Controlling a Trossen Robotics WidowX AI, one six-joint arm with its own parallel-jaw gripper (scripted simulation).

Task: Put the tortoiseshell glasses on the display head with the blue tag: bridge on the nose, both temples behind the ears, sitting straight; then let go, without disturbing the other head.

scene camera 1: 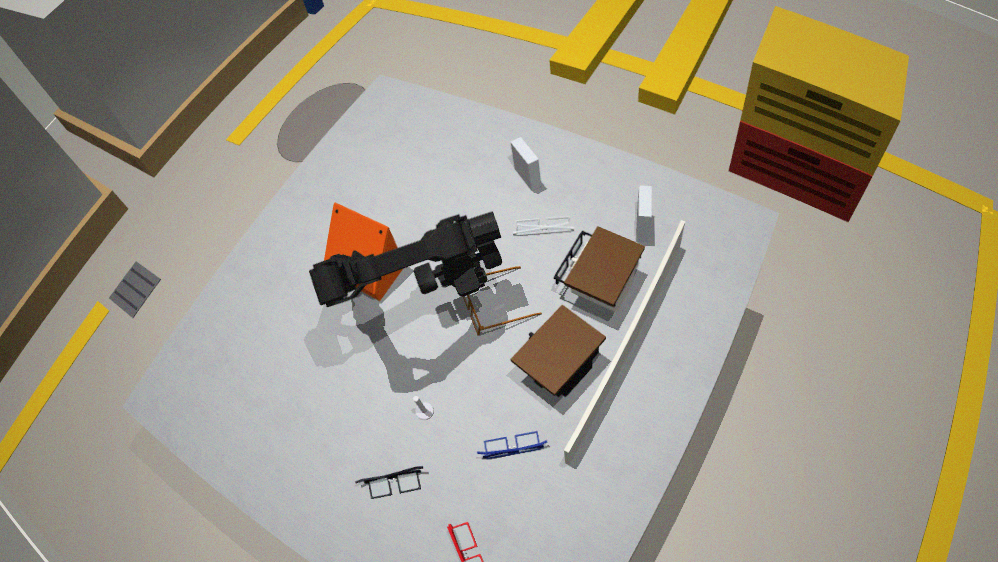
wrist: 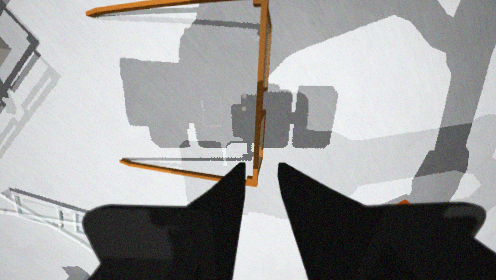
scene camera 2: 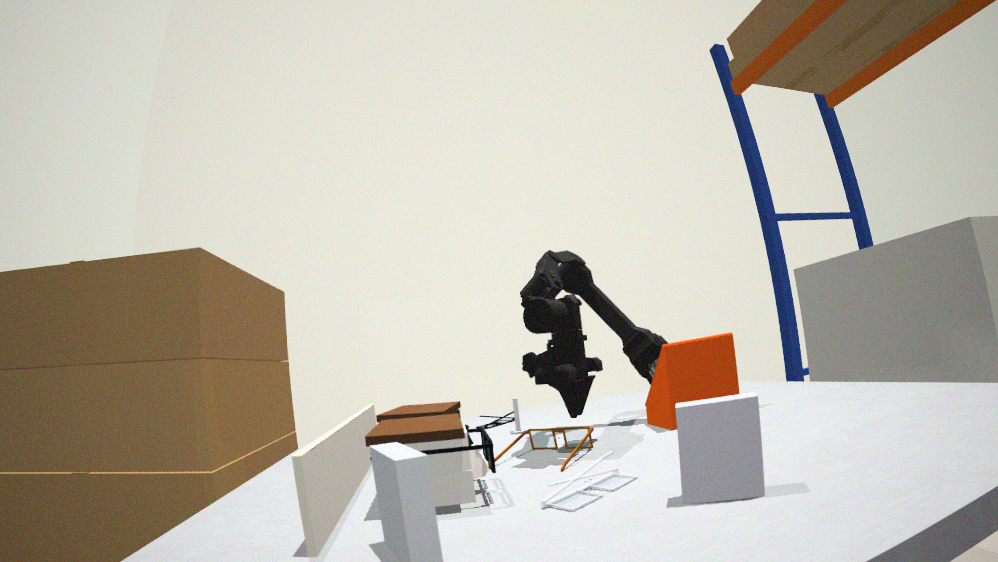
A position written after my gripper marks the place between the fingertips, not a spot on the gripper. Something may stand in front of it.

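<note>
My gripper (scene camera 1: 463, 285), (scene camera 2: 576, 416), (wrist: 261, 168).
</note>
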